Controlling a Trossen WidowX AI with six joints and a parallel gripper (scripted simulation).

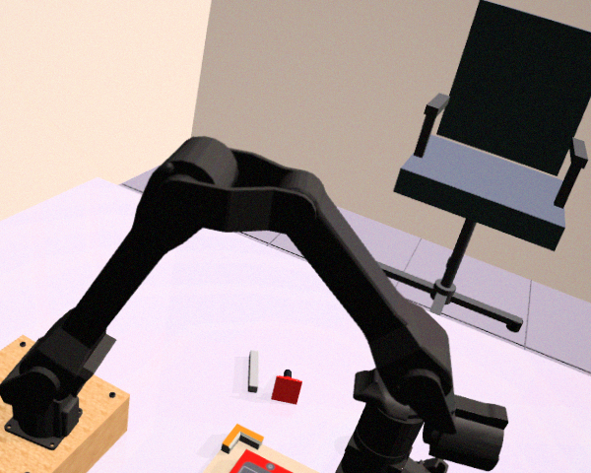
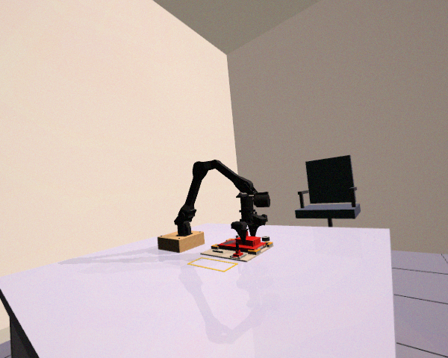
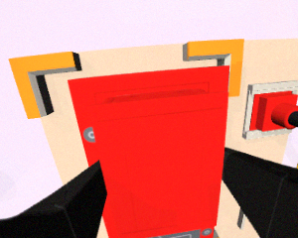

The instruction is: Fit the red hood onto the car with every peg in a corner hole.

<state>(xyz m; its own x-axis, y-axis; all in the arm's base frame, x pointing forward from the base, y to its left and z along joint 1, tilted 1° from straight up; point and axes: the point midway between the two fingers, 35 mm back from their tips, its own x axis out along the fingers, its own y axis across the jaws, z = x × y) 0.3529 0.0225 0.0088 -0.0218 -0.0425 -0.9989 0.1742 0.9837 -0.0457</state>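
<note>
Now: gripper tip 10 mm below the red hood. Also, from my gripper tip: beige jig plate: 50 mm behind, 20 mm below; then black wheel: 170 mm to the left, 30 mm below, 20 mm ahead; then grey bar: 240 mm to the left, 170 mm behind, 30 mm below.
</note>
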